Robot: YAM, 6 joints.
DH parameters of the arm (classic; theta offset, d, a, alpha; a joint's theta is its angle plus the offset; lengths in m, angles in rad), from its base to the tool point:
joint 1: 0 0.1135 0.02 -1.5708
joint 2: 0 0 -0.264 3.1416
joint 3: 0.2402 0 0.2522 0
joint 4: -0.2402 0 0.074 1.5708
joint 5: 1.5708 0 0 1.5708
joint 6: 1.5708 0.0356 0 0
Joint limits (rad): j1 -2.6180..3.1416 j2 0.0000..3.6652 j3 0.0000..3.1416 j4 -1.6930..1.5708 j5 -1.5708..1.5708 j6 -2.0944..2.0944
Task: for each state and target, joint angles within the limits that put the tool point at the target. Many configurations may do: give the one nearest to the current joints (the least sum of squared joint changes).
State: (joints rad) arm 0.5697 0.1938 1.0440 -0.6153 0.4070 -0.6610
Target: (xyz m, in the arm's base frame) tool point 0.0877 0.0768 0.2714
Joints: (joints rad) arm 0.8157 0.4939 0.6119 -0.6607 0.3210 -0.6610
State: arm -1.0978 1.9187 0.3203 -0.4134 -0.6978 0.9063
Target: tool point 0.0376 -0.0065 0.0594
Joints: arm -0.9795 1.8706 0.0921 -0.7659 -0.8868 0.9063
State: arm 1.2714 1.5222 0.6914 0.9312 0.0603 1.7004
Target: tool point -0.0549 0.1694 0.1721
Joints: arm 1.8702 1.0487 0.0346 1.0693 -0.0699 1.7004
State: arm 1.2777 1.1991 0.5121 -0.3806 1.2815 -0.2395
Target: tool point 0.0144 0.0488 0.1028
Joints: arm 1.9133 1.1088 0.1400 -1.1599 0.9999 -0.2395
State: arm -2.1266 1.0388 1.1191 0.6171 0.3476 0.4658
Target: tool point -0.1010 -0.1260 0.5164
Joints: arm -2.1690 0.9341 1.1464 0.6338 0.3589 0.4658
